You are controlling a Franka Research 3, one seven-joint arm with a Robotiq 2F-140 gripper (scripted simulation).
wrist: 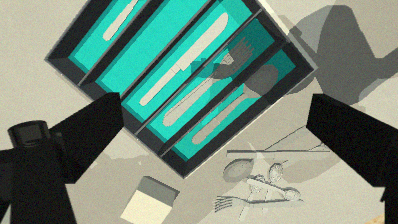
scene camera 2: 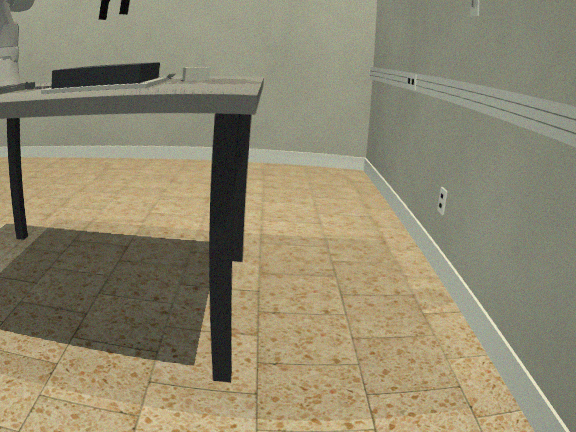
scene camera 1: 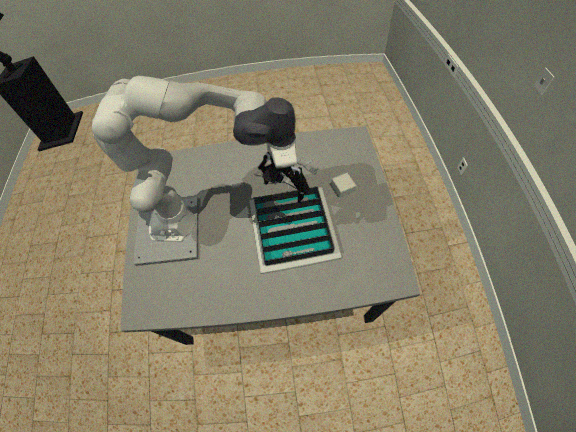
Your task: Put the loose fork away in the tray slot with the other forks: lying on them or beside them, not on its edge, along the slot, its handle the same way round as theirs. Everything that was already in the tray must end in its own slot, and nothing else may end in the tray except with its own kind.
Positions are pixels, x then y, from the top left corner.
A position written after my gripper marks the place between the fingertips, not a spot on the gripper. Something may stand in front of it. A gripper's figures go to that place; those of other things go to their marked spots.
Scene:
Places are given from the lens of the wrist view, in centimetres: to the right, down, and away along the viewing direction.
my gripper (wrist: 215, 110): 1, 0, 15
cutlery tray (wrist: 138, 42): -10, -12, 34

